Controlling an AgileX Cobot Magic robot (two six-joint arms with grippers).
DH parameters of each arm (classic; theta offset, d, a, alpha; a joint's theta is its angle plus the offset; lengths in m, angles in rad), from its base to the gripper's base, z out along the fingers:
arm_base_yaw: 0 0.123 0 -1.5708
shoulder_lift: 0.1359 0 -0.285 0
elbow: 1.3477 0 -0.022 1.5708
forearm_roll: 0 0.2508 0 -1.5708
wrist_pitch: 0 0 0.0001 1.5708
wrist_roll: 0 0.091 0 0
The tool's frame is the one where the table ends.
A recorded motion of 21 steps. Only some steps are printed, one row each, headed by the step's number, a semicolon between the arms.
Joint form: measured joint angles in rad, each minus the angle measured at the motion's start. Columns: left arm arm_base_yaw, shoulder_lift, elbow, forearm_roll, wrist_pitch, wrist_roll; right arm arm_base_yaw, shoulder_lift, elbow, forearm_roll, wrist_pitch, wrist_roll.
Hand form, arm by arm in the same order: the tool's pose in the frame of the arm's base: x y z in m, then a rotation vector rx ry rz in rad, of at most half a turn. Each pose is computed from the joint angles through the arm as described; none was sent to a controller.
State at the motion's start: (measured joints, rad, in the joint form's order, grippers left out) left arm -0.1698 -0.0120 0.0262 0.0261 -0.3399 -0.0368; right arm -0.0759 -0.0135 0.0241 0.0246 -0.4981 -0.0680
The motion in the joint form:
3: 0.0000 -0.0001 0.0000 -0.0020 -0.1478 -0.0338; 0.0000 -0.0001 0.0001 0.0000 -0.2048 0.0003
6: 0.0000 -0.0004 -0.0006 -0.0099 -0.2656 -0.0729; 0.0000 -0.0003 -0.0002 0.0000 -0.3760 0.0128
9: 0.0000 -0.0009 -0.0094 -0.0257 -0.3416 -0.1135; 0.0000 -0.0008 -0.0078 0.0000 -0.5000 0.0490
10: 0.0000 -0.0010 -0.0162 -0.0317 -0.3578 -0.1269; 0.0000 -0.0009 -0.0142 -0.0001 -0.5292 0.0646
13: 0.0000 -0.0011 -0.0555 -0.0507 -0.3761 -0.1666; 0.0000 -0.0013 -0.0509 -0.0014 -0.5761 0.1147
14: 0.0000 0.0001 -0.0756 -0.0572 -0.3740 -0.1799; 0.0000 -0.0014 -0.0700 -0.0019 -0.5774 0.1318
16: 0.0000 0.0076 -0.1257 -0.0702 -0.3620 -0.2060; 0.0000 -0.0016 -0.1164 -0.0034 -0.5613 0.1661
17: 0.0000 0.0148 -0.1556 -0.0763 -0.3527 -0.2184; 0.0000 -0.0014 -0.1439 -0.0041 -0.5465 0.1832
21: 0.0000 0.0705 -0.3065 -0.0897 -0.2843 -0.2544; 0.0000 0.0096 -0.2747 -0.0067 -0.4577 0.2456
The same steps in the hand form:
3: 0.0420 -0.0082 0.2468 0.0713 1.0096 -0.2058; 0.0301 -0.0037 0.2628 0.0258 0.7917 -0.1245
6: 0.0358 -0.0070 0.2557 0.0414 0.8930 -0.2524; 0.0182 -0.0031 0.2730 0.0296 0.6197 -0.1174
9: 0.0305 -0.0053 0.2637 0.0083 0.8093 -0.3023; 0.0077 -0.0025 0.2812 0.0374 0.4868 -0.0850
10: 0.0288 -0.0046 0.2669 -0.0027 0.7865 -0.3189; 0.0045 -0.0023 0.2842 0.0398 0.4507 -0.0702
13: 0.0233 -0.0025 0.2802 -0.0345 0.7290 -0.3685; -0.0043 -0.0015 0.2963 0.0447 0.3657 -0.0217
14: 0.0213 -0.0018 0.2861 -0.0447 0.7121 -0.3854; -0.0071 -0.0013 0.3017 0.0458 0.3449 -0.0048
16: 0.0169 -0.0003 0.3004 -0.0640 0.6810 -0.4193; -0.0128 -0.0007 0.3138 0.0474 0.3139 0.0294
17: 0.0146 0.0004 0.3086 -0.0726 0.6673 -0.4356; -0.0158 -0.0004 0.3208 0.0481 0.3011 0.0465
21: 0.0074 0.0022 0.3482 -0.0918 0.6395 -0.4830; -0.0289 0.0009 0.3529 0.0504 0.2692 0.1093

